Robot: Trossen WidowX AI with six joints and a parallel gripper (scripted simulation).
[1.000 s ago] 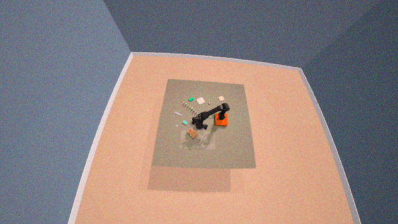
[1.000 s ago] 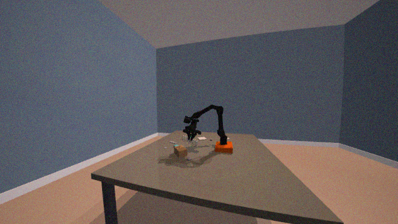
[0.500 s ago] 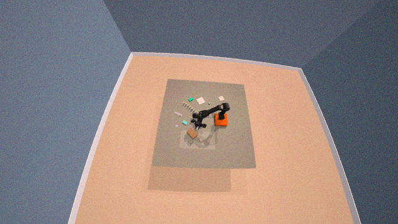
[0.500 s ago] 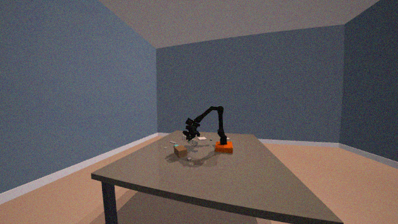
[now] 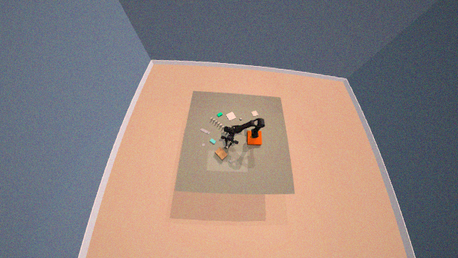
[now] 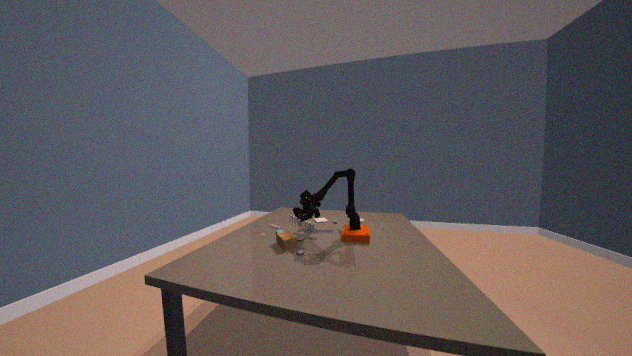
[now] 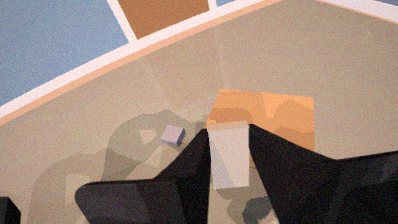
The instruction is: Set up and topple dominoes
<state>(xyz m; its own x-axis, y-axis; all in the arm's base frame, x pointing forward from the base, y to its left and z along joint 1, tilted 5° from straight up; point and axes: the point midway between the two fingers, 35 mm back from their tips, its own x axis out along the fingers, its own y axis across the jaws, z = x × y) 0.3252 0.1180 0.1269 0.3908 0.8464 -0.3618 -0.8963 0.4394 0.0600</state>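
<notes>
The tan box is 6 cm ahead of my gripper tip, 4 cm to the left of it and 10 cm below it. Also, from my gripper tip: white flat block 9 cm behind, 45 cm to the right, 13 cm below; then teal block 15 cm ahead, 12 cm to the right, 13 cm below; then pale flat bar 25 cm ahead, 25 cm to the right, 13 cm below.
</notes>
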